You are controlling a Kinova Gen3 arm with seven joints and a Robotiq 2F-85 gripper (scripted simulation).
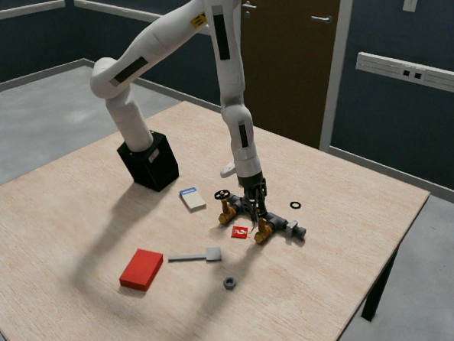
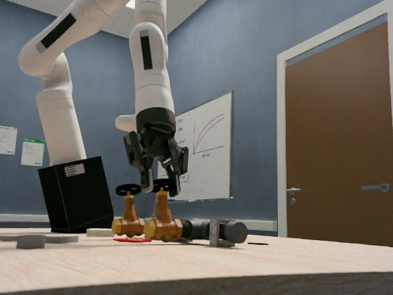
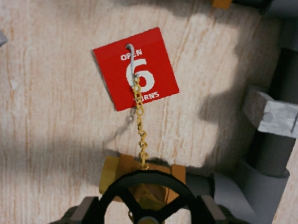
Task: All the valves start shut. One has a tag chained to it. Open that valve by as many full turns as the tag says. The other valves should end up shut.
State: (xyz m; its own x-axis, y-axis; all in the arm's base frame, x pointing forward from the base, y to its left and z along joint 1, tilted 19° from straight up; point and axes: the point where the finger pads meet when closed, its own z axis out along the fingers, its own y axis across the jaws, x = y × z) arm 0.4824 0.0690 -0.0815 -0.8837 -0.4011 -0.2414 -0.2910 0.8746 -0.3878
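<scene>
Now: hand 100 mm above the red tag, 60 mm past it and 30 mm to the left of it. From my hand the other things lie so: red block 350 mm to the right, 130 mm behind, 80 mm below; then white card box 290 mm behind, 90 mm below, 30 mm to the right; then grey t-shaped tool 190 mm to the right, 90 mm below, 60 mm behind.
</scene>
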